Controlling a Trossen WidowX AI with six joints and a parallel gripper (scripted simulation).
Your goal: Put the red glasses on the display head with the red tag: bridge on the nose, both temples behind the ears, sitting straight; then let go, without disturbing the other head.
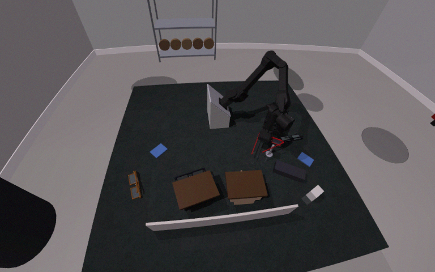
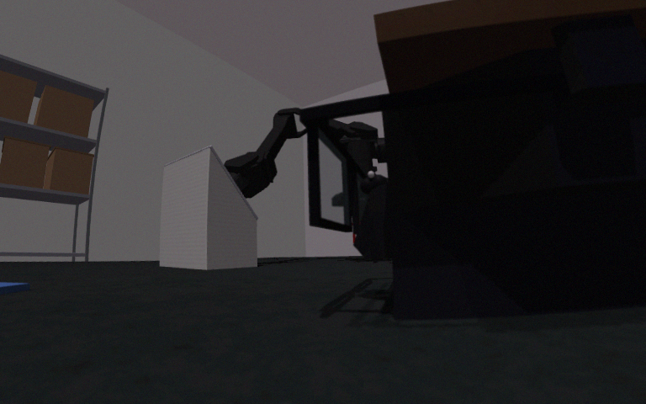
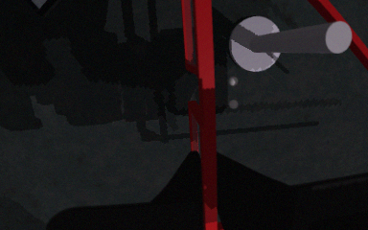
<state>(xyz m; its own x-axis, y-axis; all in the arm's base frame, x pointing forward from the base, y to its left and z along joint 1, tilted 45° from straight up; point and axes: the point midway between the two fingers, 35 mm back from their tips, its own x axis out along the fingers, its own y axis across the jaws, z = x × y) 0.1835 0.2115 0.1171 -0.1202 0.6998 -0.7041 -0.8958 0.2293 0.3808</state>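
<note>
The grey stand lies 7 cm ahead of my gripper tip, 4 cm below it and 3 cm to the left of it. Round my gripper tip: display head: 37 cm to the right, 29 cm ahead; dark box: 19 cm ahead, 11 cm to the left, 4 cm below; white cube: 32 cm ahead, 21 cm to the left, 4 cm below.
</note>
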